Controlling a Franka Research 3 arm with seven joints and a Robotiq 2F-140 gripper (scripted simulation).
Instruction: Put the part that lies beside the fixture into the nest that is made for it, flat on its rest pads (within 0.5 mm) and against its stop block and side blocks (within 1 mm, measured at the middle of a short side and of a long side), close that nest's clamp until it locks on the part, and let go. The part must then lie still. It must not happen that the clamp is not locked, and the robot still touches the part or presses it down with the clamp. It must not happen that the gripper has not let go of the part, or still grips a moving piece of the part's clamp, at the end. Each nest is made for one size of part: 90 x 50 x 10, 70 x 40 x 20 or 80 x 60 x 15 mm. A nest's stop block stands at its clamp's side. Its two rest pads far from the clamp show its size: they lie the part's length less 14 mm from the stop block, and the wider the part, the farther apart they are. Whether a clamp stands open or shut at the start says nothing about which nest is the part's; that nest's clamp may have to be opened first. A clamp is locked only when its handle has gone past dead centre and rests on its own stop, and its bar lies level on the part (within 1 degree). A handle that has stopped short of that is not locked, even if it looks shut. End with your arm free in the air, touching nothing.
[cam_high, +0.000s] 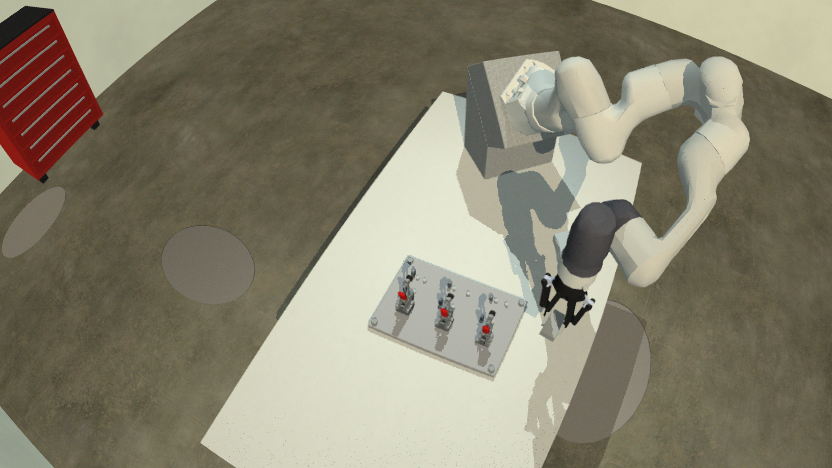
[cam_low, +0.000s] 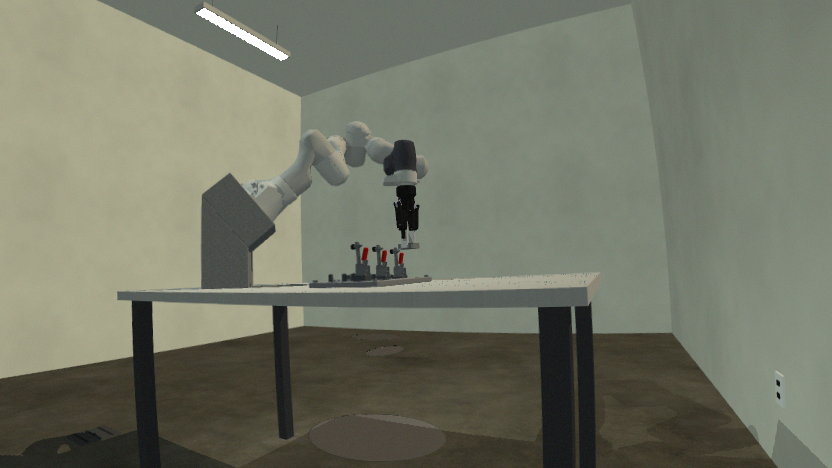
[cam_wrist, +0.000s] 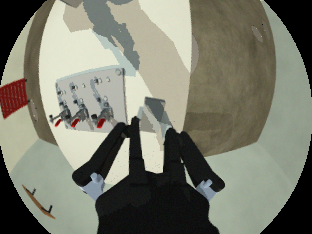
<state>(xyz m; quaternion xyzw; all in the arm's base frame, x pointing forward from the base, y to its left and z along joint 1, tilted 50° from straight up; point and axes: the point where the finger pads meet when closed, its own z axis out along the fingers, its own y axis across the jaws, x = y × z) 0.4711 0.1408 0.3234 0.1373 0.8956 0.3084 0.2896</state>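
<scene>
My hand is 3 cm above the pale grey part. From my hand the other things lie so: plate 4 cm ahead, 26 cm to the right, 15 cm below.
</scene>
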